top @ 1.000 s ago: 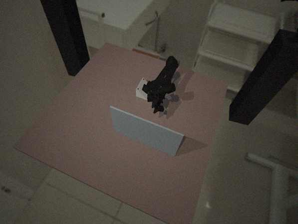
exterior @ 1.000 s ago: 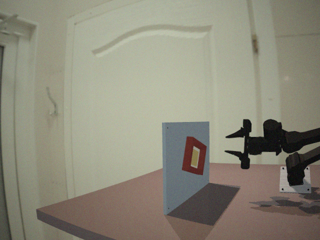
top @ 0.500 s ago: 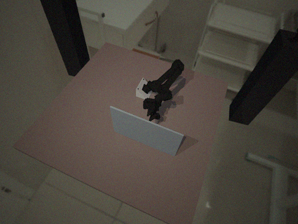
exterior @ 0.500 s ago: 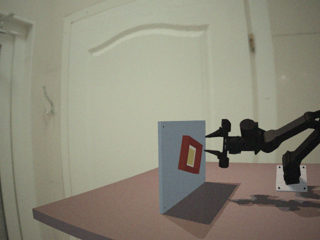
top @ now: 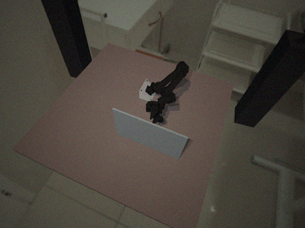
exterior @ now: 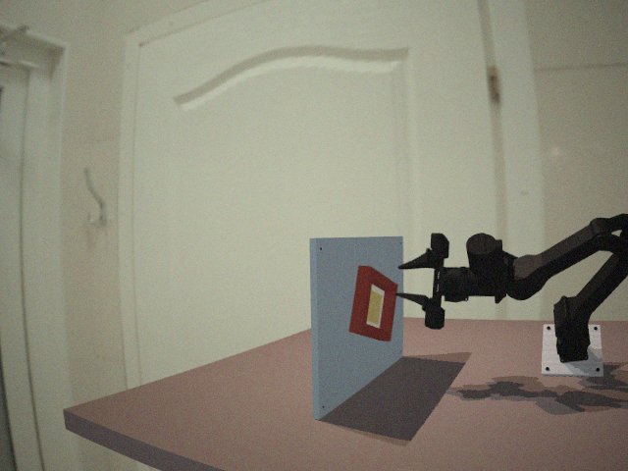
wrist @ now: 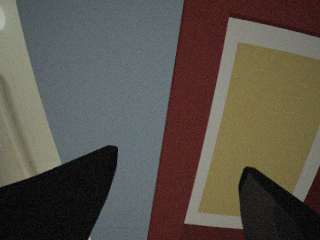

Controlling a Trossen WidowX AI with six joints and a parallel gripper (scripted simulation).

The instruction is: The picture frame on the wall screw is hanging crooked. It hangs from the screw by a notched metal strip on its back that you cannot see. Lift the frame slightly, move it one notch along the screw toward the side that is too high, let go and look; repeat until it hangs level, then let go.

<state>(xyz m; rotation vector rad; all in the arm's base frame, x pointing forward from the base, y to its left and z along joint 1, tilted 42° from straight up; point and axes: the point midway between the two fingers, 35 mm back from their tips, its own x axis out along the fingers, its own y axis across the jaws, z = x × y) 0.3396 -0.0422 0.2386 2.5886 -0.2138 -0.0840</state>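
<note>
Now: gripper tip 50 mm short of the red picture frame, 50 mm above it and 20 mm to the right of it. From my gripper tip the other things lie so: wall panel: 60 mm below, 60 mm ahead.
</note>
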